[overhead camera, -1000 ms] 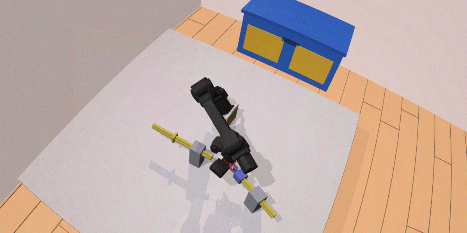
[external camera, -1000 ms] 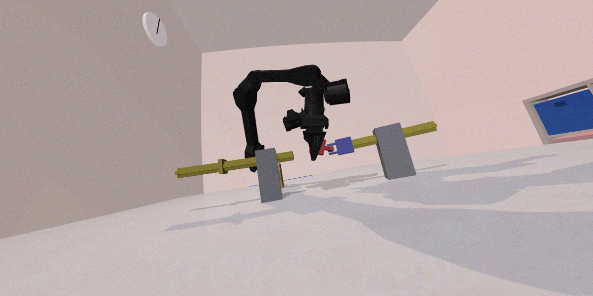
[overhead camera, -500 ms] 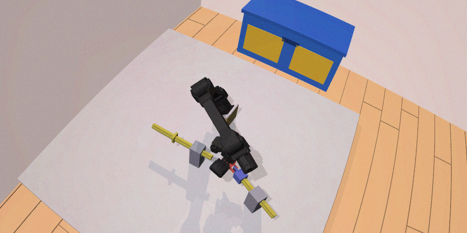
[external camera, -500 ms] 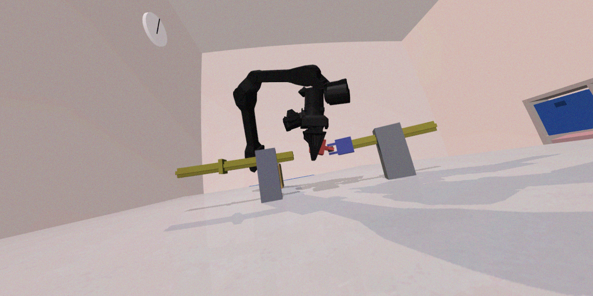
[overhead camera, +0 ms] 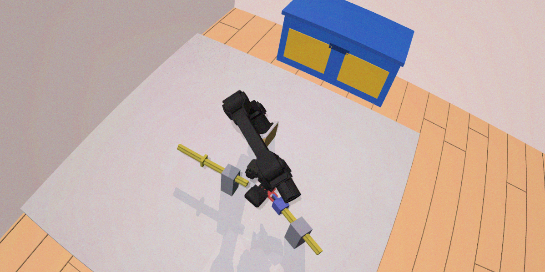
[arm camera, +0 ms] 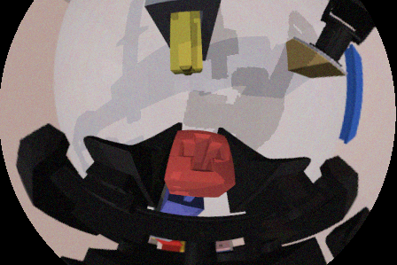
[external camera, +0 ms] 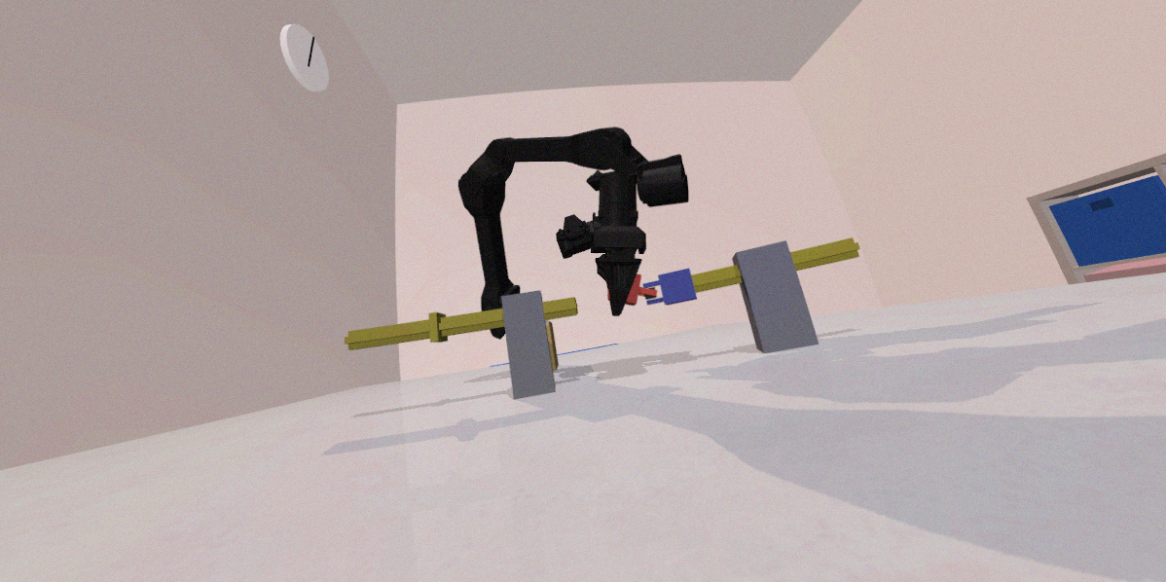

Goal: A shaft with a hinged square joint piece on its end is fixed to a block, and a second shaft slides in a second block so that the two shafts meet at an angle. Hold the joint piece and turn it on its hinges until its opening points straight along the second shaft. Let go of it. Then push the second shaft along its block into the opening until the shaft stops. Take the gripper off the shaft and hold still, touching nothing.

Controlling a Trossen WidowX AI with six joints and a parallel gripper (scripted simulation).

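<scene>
Now: gripper tip 3 cm below the red joint piece and 2 cm to the right of it.
</scene>
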